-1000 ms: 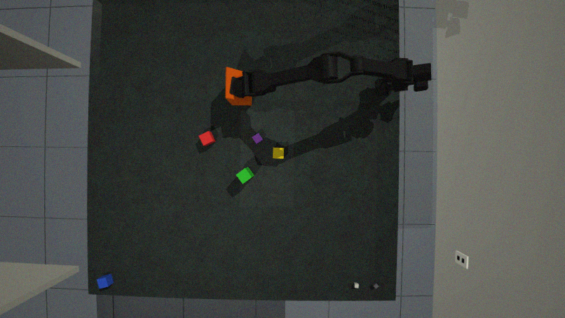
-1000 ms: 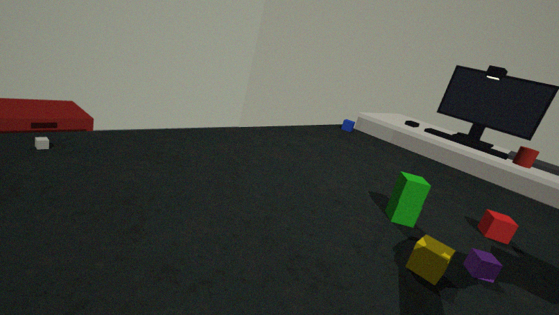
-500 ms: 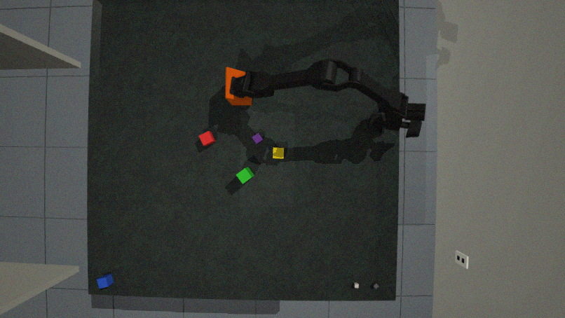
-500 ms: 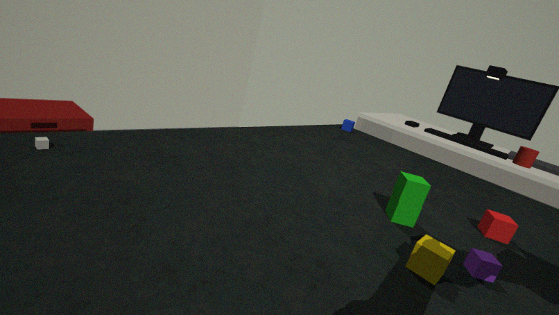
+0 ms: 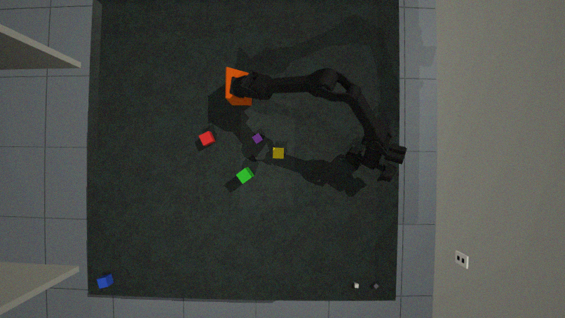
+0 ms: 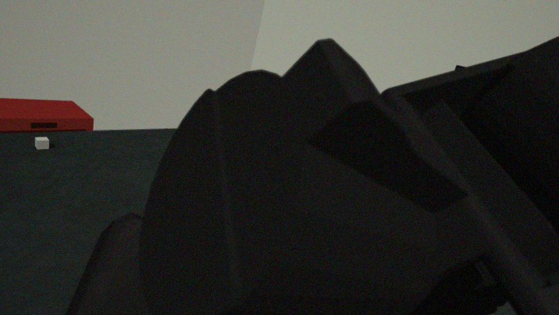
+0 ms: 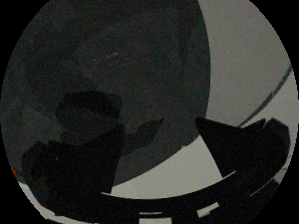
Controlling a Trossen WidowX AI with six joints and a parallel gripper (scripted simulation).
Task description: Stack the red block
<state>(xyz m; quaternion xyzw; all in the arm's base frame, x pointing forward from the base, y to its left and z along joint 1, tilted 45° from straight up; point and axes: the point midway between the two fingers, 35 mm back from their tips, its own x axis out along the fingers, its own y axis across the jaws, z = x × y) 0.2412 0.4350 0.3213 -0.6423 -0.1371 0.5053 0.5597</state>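
Now: gripper tip 7 cm past the red block, 65 cm to the left of it and 1 cm above it. From my gripper tip the other things lie so: yellow block 4 cm behind, 36 cm to the right, 1 cm below; white block 46 cm ahead, 2 cm to the left, 2 cm below; dark cube 45 cm ahead, 10 cm to the left, 2 cm below.
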